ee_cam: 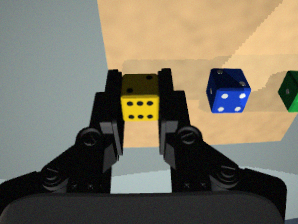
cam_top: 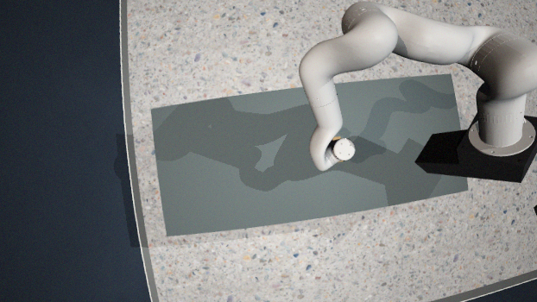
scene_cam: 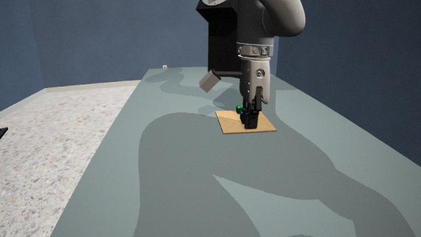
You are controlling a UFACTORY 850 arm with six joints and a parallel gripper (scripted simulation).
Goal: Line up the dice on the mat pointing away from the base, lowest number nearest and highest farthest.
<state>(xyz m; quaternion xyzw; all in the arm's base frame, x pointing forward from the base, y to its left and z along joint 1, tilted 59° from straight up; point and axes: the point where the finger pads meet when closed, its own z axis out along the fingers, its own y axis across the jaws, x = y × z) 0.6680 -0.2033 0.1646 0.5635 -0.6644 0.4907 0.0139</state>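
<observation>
My gripper is now 10 mm above the yellow die. Round my hand: blue die (50 mm behind, 20 mm to the left, 20 mm below); tan mat (50 mm behind, 20 mm to the left, 30 mm below); green die (90 mm behind, 40 mm to the left, 20 mm below).
</observation>
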